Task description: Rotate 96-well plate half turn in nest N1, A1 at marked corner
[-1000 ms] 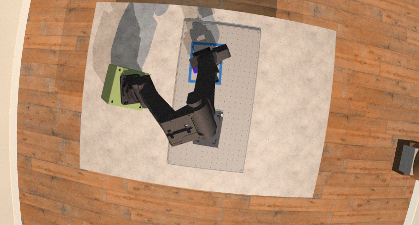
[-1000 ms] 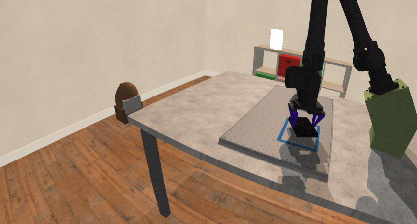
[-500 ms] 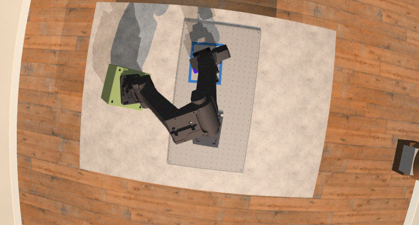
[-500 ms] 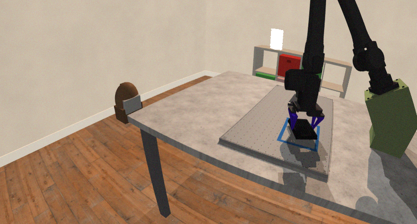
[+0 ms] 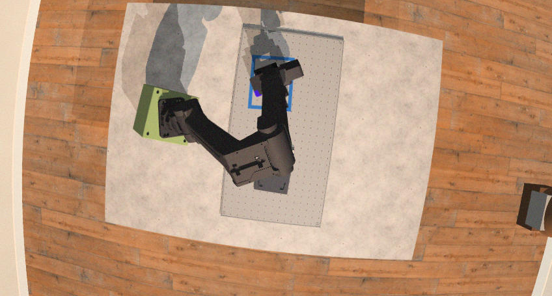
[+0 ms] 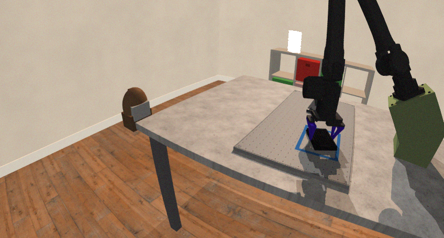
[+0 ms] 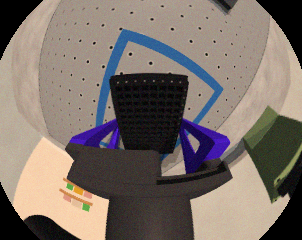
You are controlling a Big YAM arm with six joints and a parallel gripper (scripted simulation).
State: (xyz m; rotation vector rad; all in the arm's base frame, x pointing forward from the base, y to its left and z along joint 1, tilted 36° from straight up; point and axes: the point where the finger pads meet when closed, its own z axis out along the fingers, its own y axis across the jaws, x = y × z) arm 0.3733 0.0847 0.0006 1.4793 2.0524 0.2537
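Now: the black 96-well plate right at my hand. Round my hand: grey plate nest N1: 20 mm behind, 310 mm to the right, 10 mm below.
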